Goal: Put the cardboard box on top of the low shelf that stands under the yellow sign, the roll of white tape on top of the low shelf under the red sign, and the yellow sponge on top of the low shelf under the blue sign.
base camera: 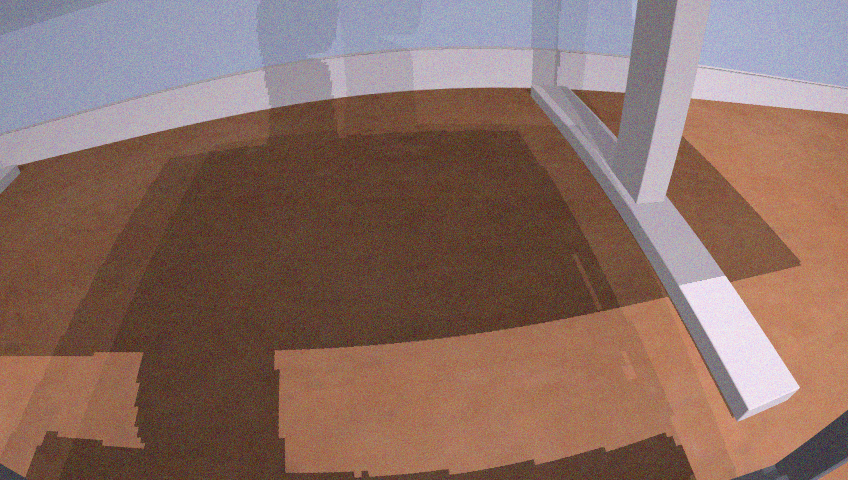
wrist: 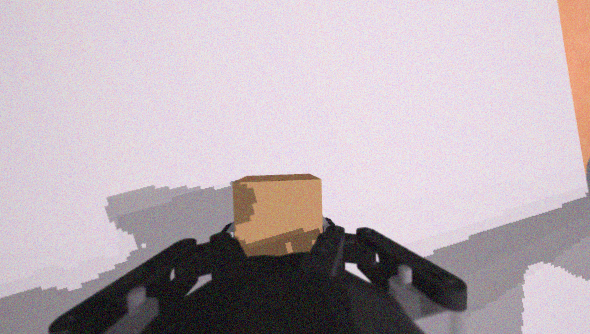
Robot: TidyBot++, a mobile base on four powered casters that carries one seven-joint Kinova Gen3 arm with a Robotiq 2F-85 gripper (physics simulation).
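Places are measured from the arm's base along level axes (x ahead, y left, z up), in centimetres.
Pixels of known places: gripper, between the fingertips: [wrist: 279, 225].
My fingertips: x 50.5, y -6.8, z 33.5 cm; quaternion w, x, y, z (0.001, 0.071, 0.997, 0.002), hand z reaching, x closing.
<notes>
For each thing: its top centre in the pictures, then the offset to it from my fingertips. "spot": a spot on its surface instead. Level surfaces: height alone.
- cardboard box, centre of its top: [wrist: 279, 246] dy +0.0, dx +0.0, dz +3.9 cm
- white table top, height of its surface: dz -1.1 cm
- white table leg, a spot on its surface: [base camera: 663, 107] spot: dy -23.3, dx +2.9, dz -56.5 cm
- foot, a spot on its surface: [base camera: 7, 177] spot: dy +98.0, dx +26.3, dz -71.5 cm
The cardboard box [wrist: 286, 205], a small tan block, shows at the lower middle of the wrist view, over a white table top [wrist: 400, 100]. My gripper [wrist: 279, 225] is shut on the box, with one black finger against each side. The lower part of the box is hidden behind the gripper body. Whether the box rests on the table top or is slightly above it, I cannot tell. The white tape, the yellow sponge, the low shelves and the coloured signs do not show in either view.
In the base camera view, a white table leg [base camera: 663, 107] rises from a long floor foot [base camera: 737, 339] at the right. A pale blue wall with a white baseboard [base camera: 476, 68] runs behind. Part of another foot [base camera: 7, 177] shows at the left edge. The table's edge shows at right in the wrist view.
</notes>
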